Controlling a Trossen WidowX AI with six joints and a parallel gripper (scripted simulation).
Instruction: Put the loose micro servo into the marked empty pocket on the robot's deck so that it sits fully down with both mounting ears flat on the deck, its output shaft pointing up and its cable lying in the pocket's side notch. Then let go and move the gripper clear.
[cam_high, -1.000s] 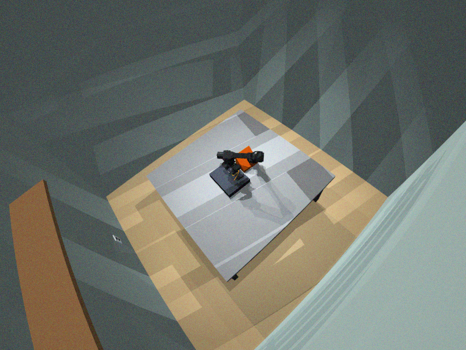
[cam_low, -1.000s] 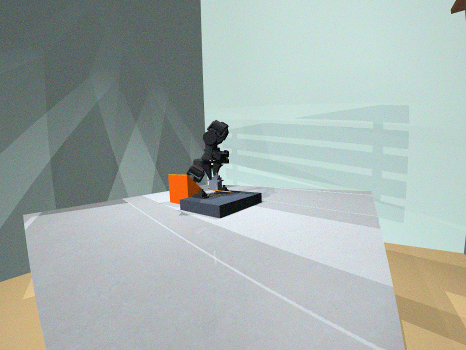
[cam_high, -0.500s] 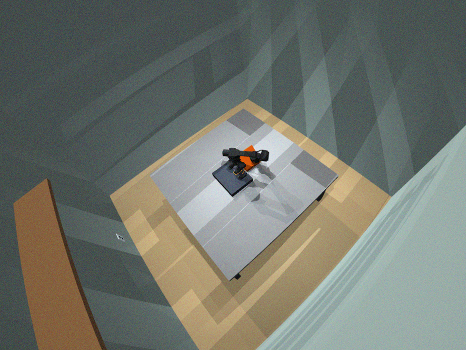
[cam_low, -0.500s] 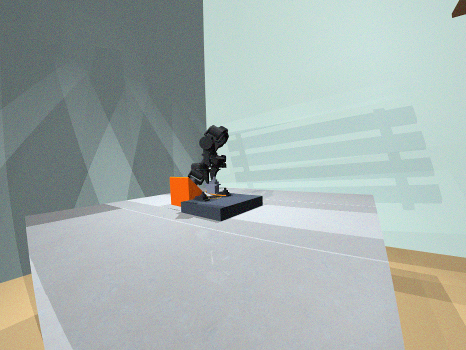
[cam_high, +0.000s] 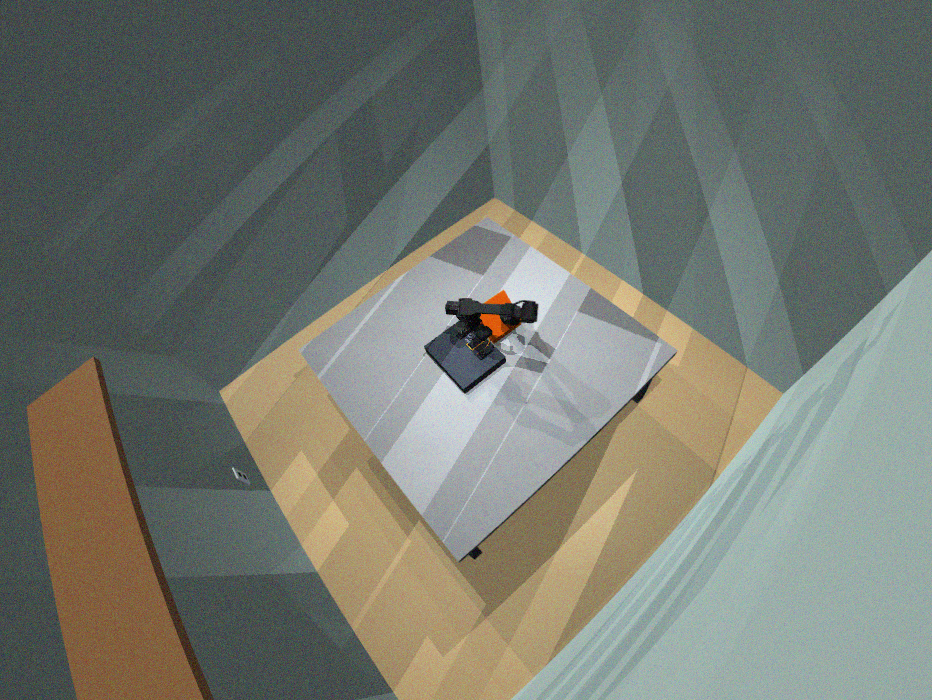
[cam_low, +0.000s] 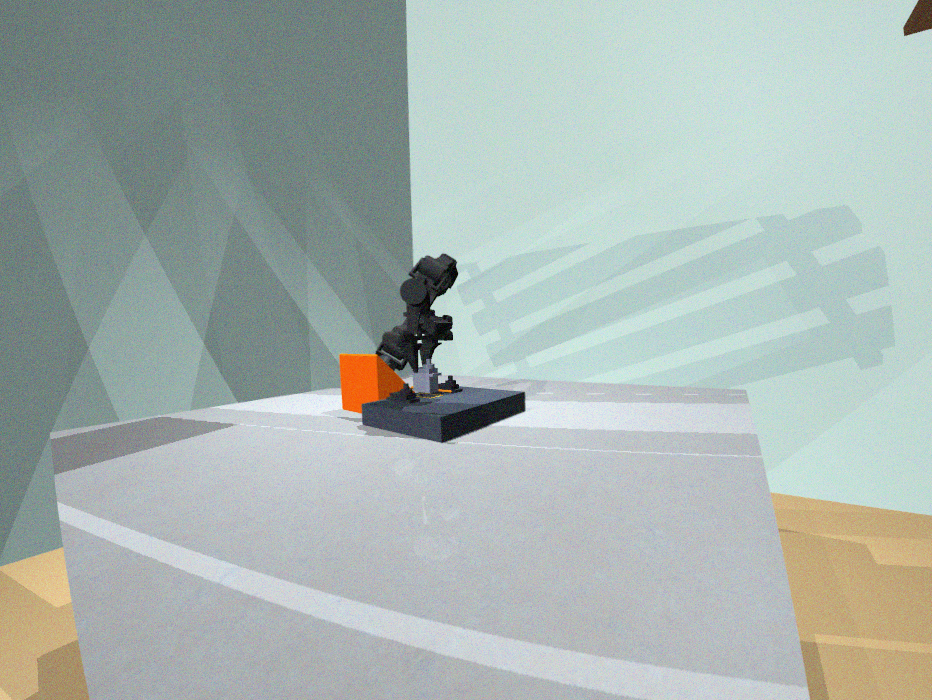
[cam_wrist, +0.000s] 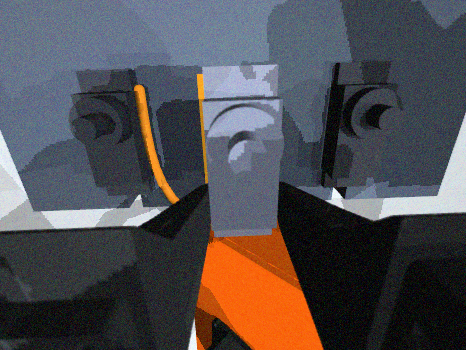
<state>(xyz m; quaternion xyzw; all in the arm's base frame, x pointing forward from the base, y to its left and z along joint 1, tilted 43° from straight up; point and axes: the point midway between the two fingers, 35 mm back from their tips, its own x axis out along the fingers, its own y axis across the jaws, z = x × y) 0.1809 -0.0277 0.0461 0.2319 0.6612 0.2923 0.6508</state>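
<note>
The dark grey deck is 120 mm ahead of my gripper tip, 80 mm below it and 10 mm to the left of it.
</note>
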